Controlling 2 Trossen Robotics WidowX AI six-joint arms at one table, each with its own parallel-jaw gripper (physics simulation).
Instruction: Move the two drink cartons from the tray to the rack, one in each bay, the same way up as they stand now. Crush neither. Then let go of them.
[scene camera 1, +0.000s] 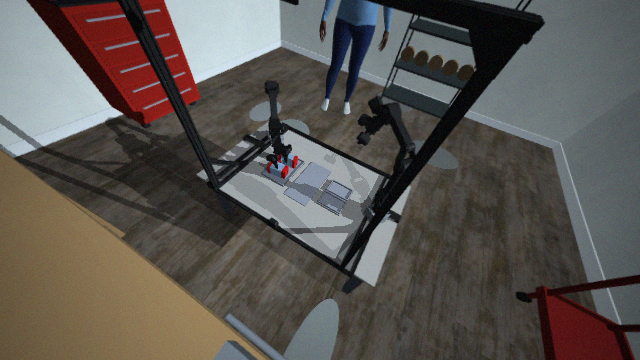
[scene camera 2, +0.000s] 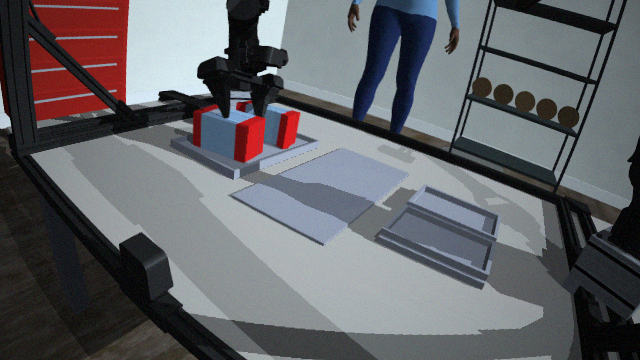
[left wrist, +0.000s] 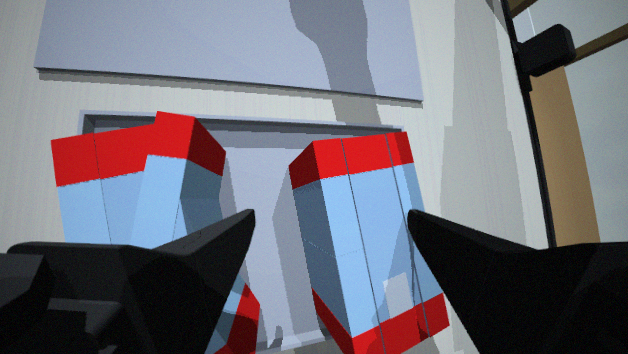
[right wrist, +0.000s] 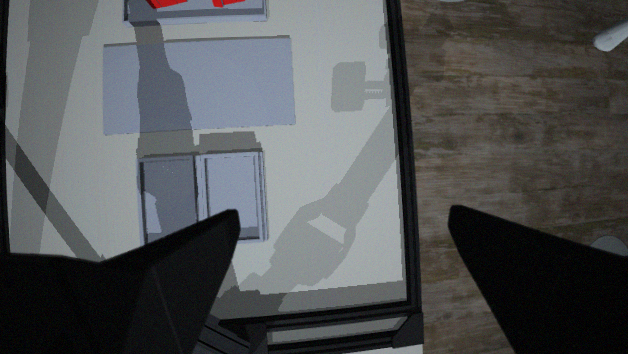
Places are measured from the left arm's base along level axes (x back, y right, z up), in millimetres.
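Pixels of known places: left gripper, fingertip midpoint: (scene camera 1: 282, 165) (scene camera 2: 244, 120) (left wrist: 331, 216); right gripper, fingertip midpoint: (scene camera 2: 519, 9) (right wrist: 343, 218); left arm's base, origin of the base link: (scene camera 2: 240, 88); right arm's base, origin of the base link: (scene camera 2: 633, 248).
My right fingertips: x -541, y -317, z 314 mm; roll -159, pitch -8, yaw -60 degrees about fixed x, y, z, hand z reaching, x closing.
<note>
Ahead of a thing's pixels: the offset from my right fingertips to its top centre.
Two blue cartons with red ends rest on the grey tray {dx +249, dy +364, dz -354 mm} (scene camera 1: 286, 182) (scene camera 2: 200, 156) (right wrist: 200, 20). My left gripper (scene camera 2: 242, 116) (left wrist: 331, 216) is open, low over the near carton {dx +223, dy +414, dz -293 mm} (scene camera 1: 276, 170) (scene camera 2: 217, 135) (left wrist: 360, 215), with one finger at the gap between the cartons. The far carton {dx +280, dy +321, dz -294 mm} (scene camera 1: 295, 161) (scene camera 2: 289, 130) (left wrist: 120, 200) shows a step in its top in the left wrist view, and that finger partly hides it. My right gripper (scene camera 1: 360, 130) (right wrist: 343, 218) is open and empty, high at the back right. The rack {dx -97, dy +145, dz -350 mm} (scene camera 1: 329, 207) (scene camera 2: 435, 255) (right wrist: 200, 170) has two empty bays.
A flat grey plate (scene camera 1: 312, 175) (scene camera 2: 350, 172) (left wrist: 200, 45) (right wrist: 240, 80) lies between the tray and the rack. A black frame surrounds the table, with a black block (scene camera 2: 146, 265) on its front rail. A person (scene camera 1: 345, 55) (scene camera 2: 400, 60) stands behind the table.
</note>
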